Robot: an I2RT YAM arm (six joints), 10 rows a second.
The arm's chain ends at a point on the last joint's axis. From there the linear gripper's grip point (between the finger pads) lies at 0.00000 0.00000 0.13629 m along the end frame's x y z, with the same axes.
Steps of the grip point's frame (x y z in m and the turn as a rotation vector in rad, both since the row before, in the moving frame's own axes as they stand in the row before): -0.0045 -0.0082 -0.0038 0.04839 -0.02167 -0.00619; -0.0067 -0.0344 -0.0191 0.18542 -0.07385 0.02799; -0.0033 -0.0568 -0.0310 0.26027 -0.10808 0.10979; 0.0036 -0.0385 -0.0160 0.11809 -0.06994 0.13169; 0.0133 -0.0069 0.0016 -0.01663 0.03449 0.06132; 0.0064 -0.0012 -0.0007 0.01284 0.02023 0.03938; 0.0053 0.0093 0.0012 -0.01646 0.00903 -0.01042; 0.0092 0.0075 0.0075 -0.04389 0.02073 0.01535; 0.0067 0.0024 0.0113 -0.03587 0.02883 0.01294; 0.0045 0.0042 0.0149 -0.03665 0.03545 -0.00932
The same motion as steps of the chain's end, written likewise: -0.0015 -0.0016 -0.0036 0.04839 -0.02167 -0.00619; 0.0029 -0.0092 -0.0164 0.18542 -0.07385 0.02799; 0.0093 -0.0211 -0.0256 0.26027 -0.10808 0.10979; 0.0120 -0.0219 -0.0147 0.11809 -0.06994 0.13169; 0.0087 -0.0093 0.0017 -0.01663 0.03449 0.06132; 0.0036 0.0005 -0.0007 0.01284 0.02023 0.03938; 0.0041 0.0071 0.0012 -0.01646 0.00903 -0.01042; 0.0064 0.0015 0.0077 -0.04389 0.02073 0.01535; 0.0028 -0.0025 0.0114 -0.03587 0.02883 0.01294; -0.0004 -0.0008 0.0151 -0.03665 0.03545 -0.00932
